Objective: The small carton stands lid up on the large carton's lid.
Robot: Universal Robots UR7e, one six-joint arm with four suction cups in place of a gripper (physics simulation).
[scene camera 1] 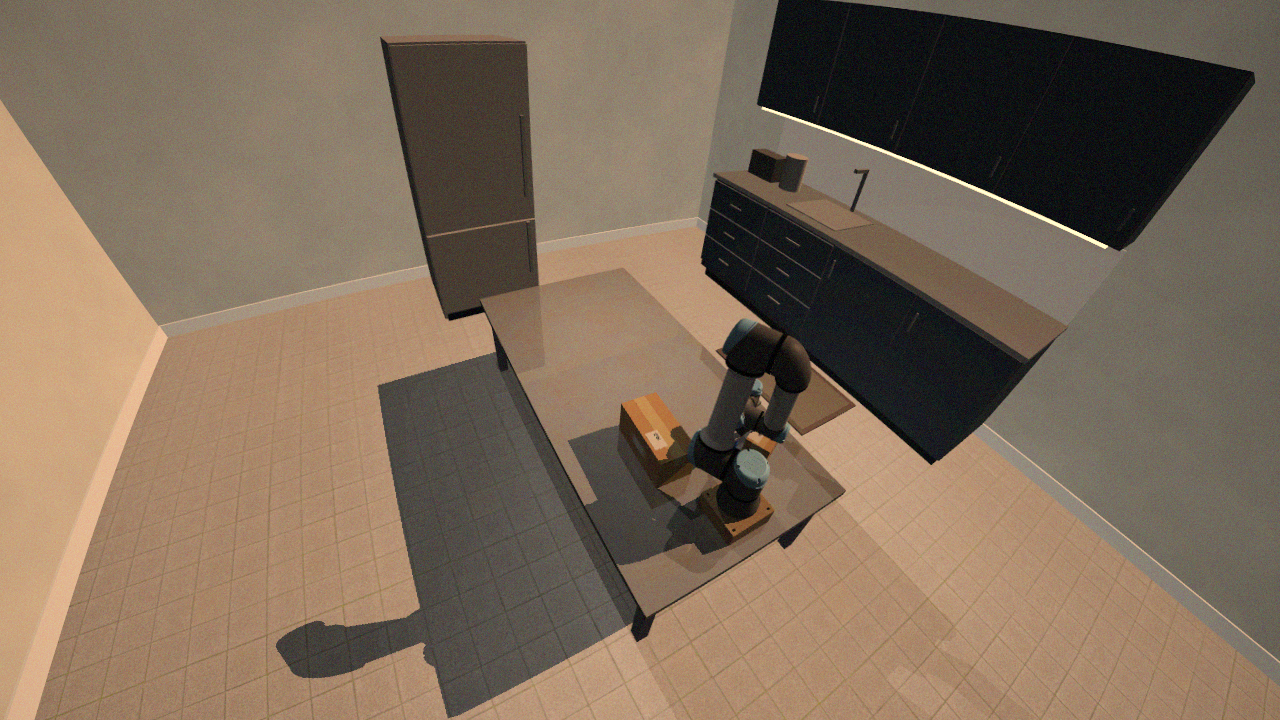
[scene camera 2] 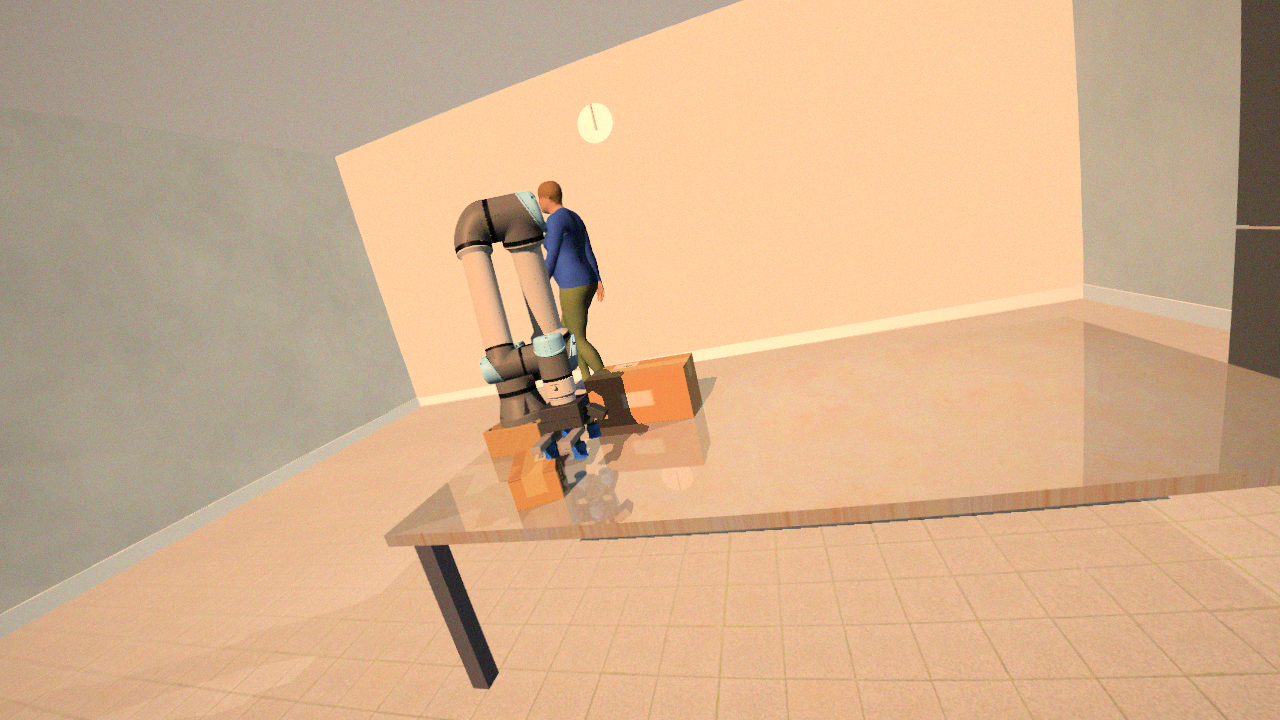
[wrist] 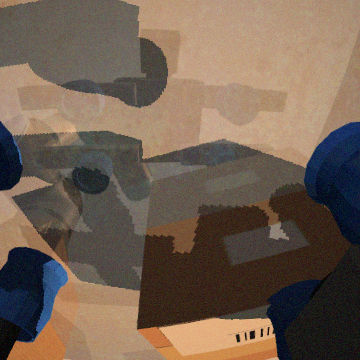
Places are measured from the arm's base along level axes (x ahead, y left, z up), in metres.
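Where they show: hand, tool point: [scene camera 2: 575, 447] [wrist: 160, 232]; arm's base, link origin: [scene camera 1: 737, 498] [scene camera 2: 525, 418].
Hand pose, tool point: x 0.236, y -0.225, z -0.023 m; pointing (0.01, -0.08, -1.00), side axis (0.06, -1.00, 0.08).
Each offset is from my tool point to the top centre of the thing. Level surfaces: height alone.
The large carton @(dx +0.127, dy +0.321, dz +0.097 m) [scene camera 1: 651, 419] [scene camera 2: 666, 394] [wrist: 170, 300] stands upright on the table, its taped, labelled lid on top. One side is in shade. The small carton @(dx -0.074, dy -0.083, dz +0.019 m) [scene camera 1: 760, 444] [scene camera 2: 537, 486] [wrist: 42, 346] rests on the table apart from it, near the arm's base, its lid partly hidden under the cups. My gripper [scene camera 2: 567, 445] [wrist: 168, 237] is low over the small carton, its blue cups pointing down. Cups on one side appear to press on that lid; the others overhang the table. The arm hides most of the gripper in scene camera 1.
The table @(dz -0.057 m) [scene camera 1: 590, 349] [scene camera 2: 895, 429] extends beyond the large carton, away from the arm's base. The base stands on a brown block [scene camera 1: 729, 528] [scene camera 2: 512, 438] near the table's end. A person in blue [scene camera 2: 572, 250] stands behind the arm. Kitchen cabinets [scene camera 1: 895, 358] line one wall.
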